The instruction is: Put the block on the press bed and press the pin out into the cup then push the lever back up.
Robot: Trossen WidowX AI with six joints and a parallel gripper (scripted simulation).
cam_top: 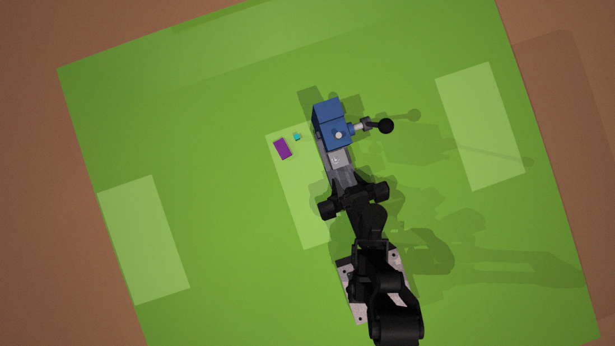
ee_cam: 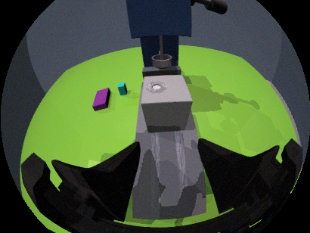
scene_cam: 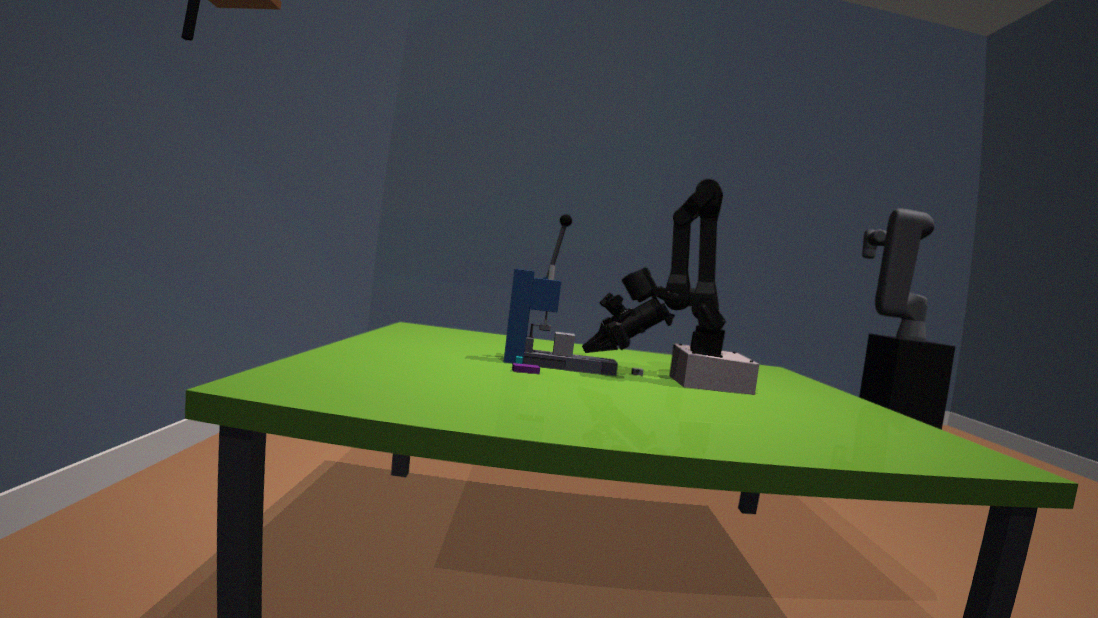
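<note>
Right now my gripper tip is 10 cm short of the punch rod and 10 cm below it. Round my gripper tip: small dark thing (14 cm behind, 3 cm to the right, 4 cm below); small teal cube (14 cm ahead, 9 cm to the left, 4 cm below); purple slab (12 cm ahead, 14 cm to the left, 4 cm below).
</note>
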